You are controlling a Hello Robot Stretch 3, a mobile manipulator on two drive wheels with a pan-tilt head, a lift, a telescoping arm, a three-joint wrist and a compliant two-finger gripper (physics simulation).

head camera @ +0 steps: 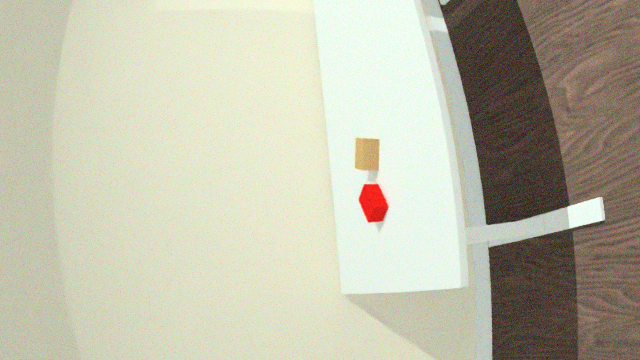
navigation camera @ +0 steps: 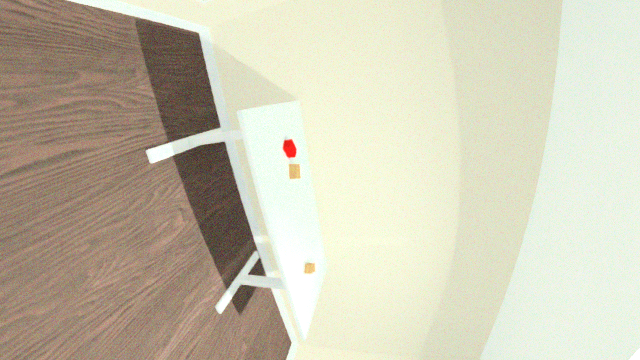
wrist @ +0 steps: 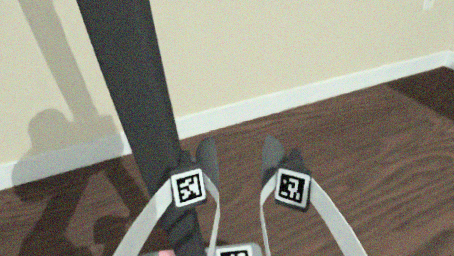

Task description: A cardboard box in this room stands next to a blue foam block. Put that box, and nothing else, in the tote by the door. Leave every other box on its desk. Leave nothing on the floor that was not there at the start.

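Frame: origin at the robot's base, x ahead, y left, z up, level; centimetres.
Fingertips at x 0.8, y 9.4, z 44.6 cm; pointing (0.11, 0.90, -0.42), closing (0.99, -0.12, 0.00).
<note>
Offsets run from my fingertips to a thing's top centre. "pt": to the spot under its first point. Level surfaces: height alone.
A white desk @[dz +27.4 cm] [head camera: 393,147] stands against the cream wall; the head and navigation views are rotated sideways. On it a cardboard box @[dz +32.5, dx +130.6, dy -9.1 cm] [head camera: 366,153] stands right beside a red foam block @[dz +32.0, dx +126.6, dy +4.6 cm] [head camera: 373,202]. The navigation view shows the same box [navigation camera: 294,171] and red block [navigation camera: 289,148], plus a second cardboard box @[dz +32.5, dx +142.2, dy -78.1 cm] [navigation camera: 308,267] near the desk's other end. My gripper [wrist: 240,154] shows only in the wrist view, open and empty, above the wooden floor, away from the desk.
White desk legs @[pt dz -37.1, dx +119.4, dy +15.0 cm] [head camera: 536,223] stick out over the dark wood floor. A white baseboard [wrist: 282,102] runs along the wall ahead of the gripper. My dark mast [wrist: 131,91] crosses the left of the wrist view.
</note>
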